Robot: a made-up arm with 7 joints. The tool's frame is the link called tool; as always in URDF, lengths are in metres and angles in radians. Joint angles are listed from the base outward. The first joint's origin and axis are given. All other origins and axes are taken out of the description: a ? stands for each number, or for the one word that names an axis. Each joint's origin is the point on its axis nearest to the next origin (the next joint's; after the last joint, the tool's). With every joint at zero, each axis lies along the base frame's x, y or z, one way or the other. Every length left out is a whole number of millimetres.
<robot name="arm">
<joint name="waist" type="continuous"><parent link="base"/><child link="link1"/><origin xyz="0.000 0.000 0.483"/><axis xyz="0 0 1"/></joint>
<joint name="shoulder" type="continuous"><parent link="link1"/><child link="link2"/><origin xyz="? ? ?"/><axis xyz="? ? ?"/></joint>
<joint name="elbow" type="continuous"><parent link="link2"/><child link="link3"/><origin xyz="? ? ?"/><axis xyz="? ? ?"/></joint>
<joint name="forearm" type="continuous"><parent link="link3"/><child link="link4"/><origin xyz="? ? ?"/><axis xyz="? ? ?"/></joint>
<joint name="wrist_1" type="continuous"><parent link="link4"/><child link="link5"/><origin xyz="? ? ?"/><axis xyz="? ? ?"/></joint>
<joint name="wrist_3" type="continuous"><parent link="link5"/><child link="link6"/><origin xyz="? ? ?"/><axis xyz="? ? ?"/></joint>
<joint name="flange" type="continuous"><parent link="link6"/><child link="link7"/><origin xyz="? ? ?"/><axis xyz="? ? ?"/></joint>
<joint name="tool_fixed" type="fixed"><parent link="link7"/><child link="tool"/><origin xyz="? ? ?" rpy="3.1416 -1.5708 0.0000"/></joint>
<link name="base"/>
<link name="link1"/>
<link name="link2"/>
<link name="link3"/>
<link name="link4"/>
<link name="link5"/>
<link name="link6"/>
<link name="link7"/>
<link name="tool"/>
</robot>
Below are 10 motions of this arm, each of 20 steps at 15 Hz.
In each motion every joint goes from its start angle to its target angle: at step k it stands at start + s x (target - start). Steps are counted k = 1, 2, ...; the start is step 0. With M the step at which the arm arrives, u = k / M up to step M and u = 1 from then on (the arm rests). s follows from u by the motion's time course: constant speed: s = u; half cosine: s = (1 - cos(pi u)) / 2; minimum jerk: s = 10 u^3 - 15 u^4 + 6 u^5.
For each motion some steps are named. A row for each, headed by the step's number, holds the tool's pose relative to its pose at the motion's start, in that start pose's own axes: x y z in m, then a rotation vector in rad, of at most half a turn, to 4 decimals.
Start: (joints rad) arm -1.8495 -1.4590 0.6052 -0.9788 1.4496 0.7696 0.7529
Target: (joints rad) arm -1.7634 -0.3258 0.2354 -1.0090 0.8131 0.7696 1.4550
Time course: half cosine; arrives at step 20
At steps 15, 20:
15: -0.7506 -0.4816 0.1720 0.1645 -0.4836 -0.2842
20: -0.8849 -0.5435 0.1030 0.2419 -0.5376 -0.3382

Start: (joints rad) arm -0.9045 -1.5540 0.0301 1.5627 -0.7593 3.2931 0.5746
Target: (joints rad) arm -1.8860 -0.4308 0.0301 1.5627 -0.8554 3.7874 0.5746
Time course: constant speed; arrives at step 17
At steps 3, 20:
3: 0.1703 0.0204 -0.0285 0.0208 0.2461 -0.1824
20: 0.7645 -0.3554 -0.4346 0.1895 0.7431 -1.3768

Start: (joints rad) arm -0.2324 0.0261 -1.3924 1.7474 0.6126 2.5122 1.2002
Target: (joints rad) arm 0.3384 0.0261 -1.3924 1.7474 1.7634 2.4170 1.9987
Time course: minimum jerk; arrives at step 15
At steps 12, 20:
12: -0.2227 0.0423 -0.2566 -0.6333 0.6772 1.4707
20: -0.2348 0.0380 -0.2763 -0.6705 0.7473 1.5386

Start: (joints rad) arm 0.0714 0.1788 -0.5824 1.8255 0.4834 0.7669 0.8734
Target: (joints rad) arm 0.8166 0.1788 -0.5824 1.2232 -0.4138 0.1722 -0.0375
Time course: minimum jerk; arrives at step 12
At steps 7, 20:
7: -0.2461 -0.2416 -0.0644 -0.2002 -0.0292 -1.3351
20: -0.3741 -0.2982 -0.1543 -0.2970 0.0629 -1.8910

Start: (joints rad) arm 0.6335 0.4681 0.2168 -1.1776 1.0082 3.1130 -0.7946
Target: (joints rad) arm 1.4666 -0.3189 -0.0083 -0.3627 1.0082 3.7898 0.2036
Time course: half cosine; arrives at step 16
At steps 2, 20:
2: -0.0098 0.0368 0.0007 -0.0055 0.0189 -0.0247
20: 0.4259 0.7525 -0.3030 0.0393 0.2170 -0.6291

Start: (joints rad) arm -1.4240 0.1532 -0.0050 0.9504 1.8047 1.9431 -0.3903
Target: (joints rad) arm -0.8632 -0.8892 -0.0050 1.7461 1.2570 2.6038 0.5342
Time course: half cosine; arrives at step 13
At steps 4, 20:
4: -0.0905 0.2260 0.0067 -0.3627 0.0044 -0.0242
20: -0.2368 0.7290 -0.4552 -0.9567 -0.1639 -0.6230

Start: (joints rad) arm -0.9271 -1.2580 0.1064 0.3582 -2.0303 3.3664 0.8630
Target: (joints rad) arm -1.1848 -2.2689 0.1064 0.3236 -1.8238 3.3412 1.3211
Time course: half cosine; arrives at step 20
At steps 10, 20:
10: -0.3630 -0.2746 0.0344 -0.1357 0.2273 0.6837
20: -0.5490 -0.6687 0.1613 -0.2755 0.5196 1.3448

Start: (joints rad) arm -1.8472 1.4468 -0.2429 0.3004 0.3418 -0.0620 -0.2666
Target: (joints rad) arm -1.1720 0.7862 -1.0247 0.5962 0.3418 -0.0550 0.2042
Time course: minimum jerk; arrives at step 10
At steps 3, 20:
3: -0.0495 0.1435 0.1215 -0.0368 -0.1501 0.2385
20: -0.6216 0.4695 0.7122 -0.2806 -1.0423 1.1225

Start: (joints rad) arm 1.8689 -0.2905 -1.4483 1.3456 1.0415 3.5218 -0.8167
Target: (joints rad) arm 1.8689 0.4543 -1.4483 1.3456 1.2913 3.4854 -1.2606
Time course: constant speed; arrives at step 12
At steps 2, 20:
2: -0.0275 0.0057 0.0535 -0.1180 -0.0967 -0.1335
20: -0.1939 0.1202 0.2727 -0.6110 -0.7212 -0.7363

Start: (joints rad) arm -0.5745 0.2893 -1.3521 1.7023 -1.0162 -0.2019 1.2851
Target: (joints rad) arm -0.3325 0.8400 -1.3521 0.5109 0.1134 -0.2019 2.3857
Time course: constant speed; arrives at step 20
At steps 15, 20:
15: 0.3318 0.2525 0.1491 0.6442 -1.4777 0.8893
20: 0.3908 0.3174 0.2821 0.6718 -2.0705 0.9527

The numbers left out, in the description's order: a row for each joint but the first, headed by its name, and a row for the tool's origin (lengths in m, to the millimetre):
shoulder: xyz 0.000 -0.082 0.000, axis 0 -1 0
elbow: xyz 0.000 0.000 0.497, axis 0 0 1
forearm: xyz 0.023 0.062 0.000, axis 0 1 0
wrist_1: xyz -0.022 0.000 0.471, axis 0 0 1
wrist_3: xyz 0.000 -0.099 0.000, axis 0 -1 0
flange: xyz 0.012 0.000 0.088, axis 1 0 0
tool: xyz 0.000 0.000 0.000

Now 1 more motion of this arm.
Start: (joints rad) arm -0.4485 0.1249 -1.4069 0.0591 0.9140 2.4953 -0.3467
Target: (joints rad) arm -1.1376 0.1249 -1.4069 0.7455 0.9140 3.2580 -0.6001
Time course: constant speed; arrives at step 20
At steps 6, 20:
6: -0.0086 0.0600 -0.0219 0.0345 0.1661 -0.3171
20: 0.0685 0.2302 -0.0202 0.1610 0.7300 -1.0119

